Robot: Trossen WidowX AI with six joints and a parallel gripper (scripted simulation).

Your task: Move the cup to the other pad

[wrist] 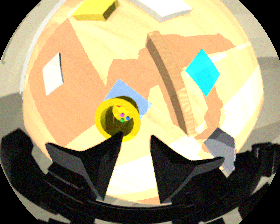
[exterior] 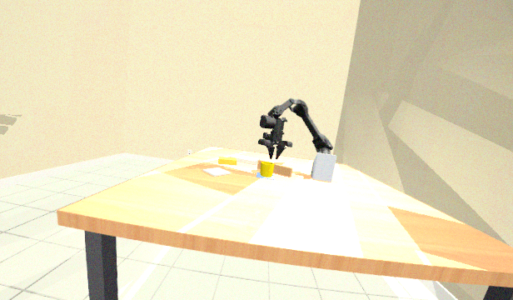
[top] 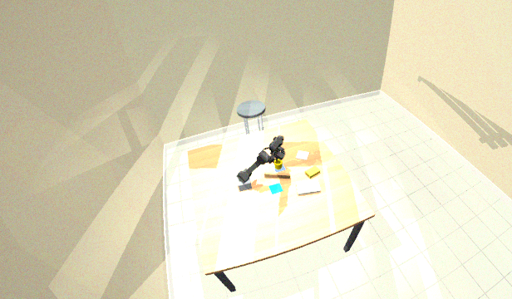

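Now: gripper tip 60 mm above the yellow cup, 20 mm to the right of it and 20 mm short of it. Round my gripper tip: cyan pad (200 mm to the right, 100 mm below, 40 mm behind); brown plank (90 mm to the right, 80 mm below); yellow block (290 mm ahead, 120 mm to the right, 80 mm below).
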